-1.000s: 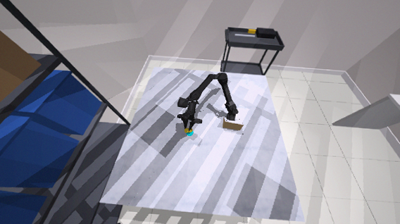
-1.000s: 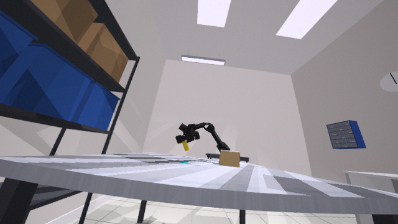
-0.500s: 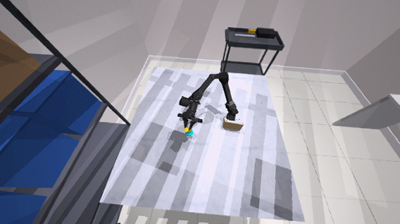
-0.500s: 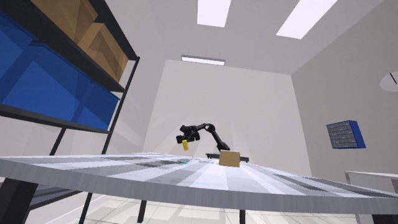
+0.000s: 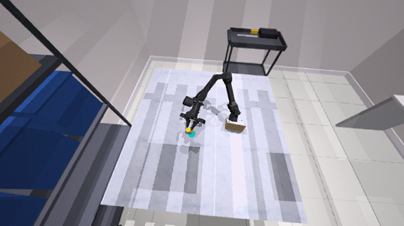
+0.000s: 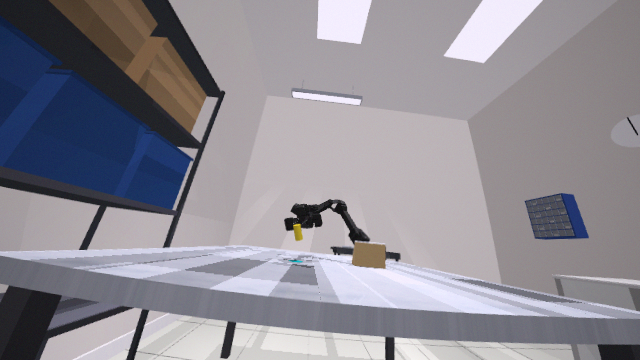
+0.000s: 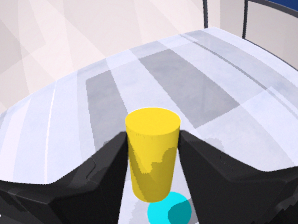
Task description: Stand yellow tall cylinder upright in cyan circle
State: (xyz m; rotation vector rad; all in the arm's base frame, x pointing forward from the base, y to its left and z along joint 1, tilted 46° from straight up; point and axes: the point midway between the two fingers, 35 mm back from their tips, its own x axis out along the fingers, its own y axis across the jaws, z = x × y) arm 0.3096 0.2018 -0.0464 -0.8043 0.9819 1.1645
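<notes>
The cyan circle is 14 cm below my gripper tip, 3 cm to the right of it and 1 cm behind it. The rest, counted from my gripper tip: yellow tall cylinder: 2 cm below.
</notes>
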